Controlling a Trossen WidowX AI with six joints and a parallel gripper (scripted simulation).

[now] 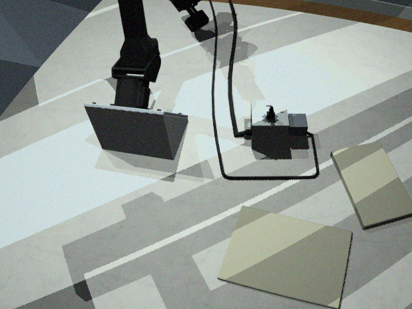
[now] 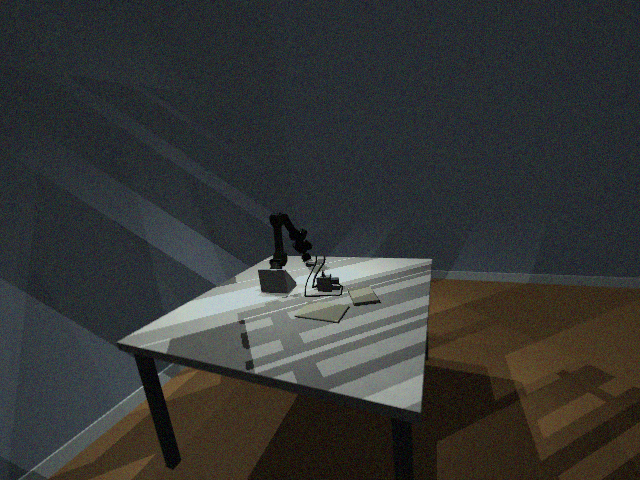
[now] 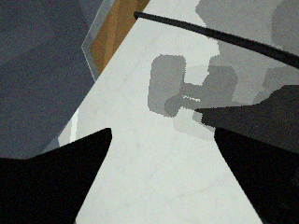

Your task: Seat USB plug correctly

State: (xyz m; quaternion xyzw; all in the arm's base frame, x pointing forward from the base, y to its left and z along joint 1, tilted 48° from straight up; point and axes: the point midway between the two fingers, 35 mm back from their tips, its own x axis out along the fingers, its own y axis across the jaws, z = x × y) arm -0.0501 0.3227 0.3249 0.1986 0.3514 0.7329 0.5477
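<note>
Right now the dark USB plug is 350 mm ahead of my gripper tip, 420 mm to the right of it and 40 mm above it.
</note>
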